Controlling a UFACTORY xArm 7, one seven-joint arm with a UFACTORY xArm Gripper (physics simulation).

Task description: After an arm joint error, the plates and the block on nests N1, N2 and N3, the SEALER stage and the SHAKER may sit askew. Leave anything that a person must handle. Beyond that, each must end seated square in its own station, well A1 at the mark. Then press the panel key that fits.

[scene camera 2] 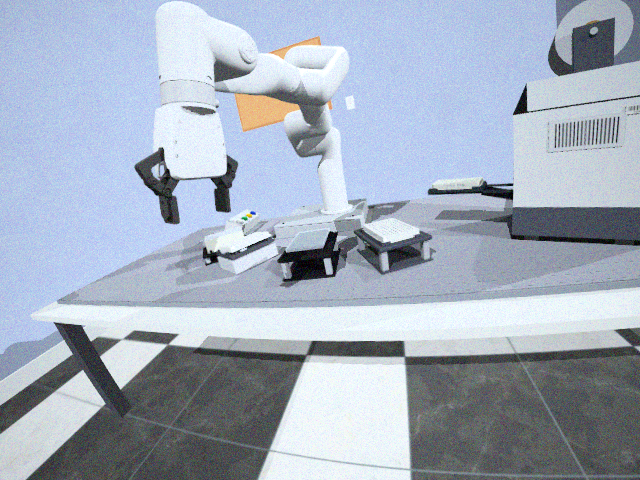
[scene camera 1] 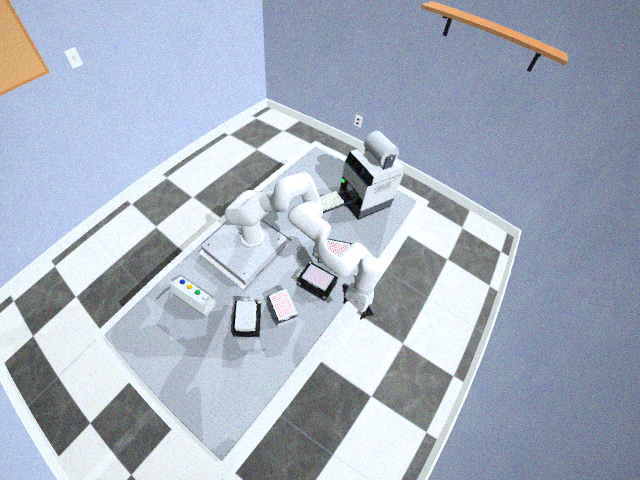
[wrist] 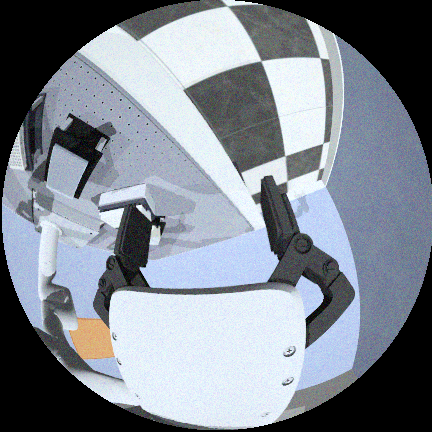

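My gripper (scene camera 1: pixel 355 303) (scene camera 2: pixel 196 205) (wrist: pixel 195 201) is open and empty, high beyond the table's front edge. A red-dotted plate (scene camera 1: pixel 337 248) (scene camera 2: pixel 391 230) rests on a legged dark nest, partly behind the arm in scene camera 1. A pinkish plate (scene camera 1: pixel 318 277) (scene camera 2: pixel 310 241) (wrist: pixel 67 170) lies on a black nest. Another red-dotted plate (scene camera 1: pixel 282 305) (scene camera 2: pixel 248 241) lies on a white base. A pale piece (scene camera 1: pixel 246 315) sits in a black holder. A cream plate (scene camera 1: pixel 331 201) (scene camera 2: pixel 458 183) is on the stage beside the big machine. Station labels, A1 marks and exact squareness are unreadable.
The key panel (scene camera 1: pixel 191 295) (scene camera 2: pixel 242 220) has blue, yellow, green and white keys and stands near the arm base (scene camera 1: pixel 245 253). The big white machine (scene camera 1: pixel 379 188) (scene camera 2: pixel 578 175) shows a green light. The arm reaches over the table beside the far red-dotted plate.
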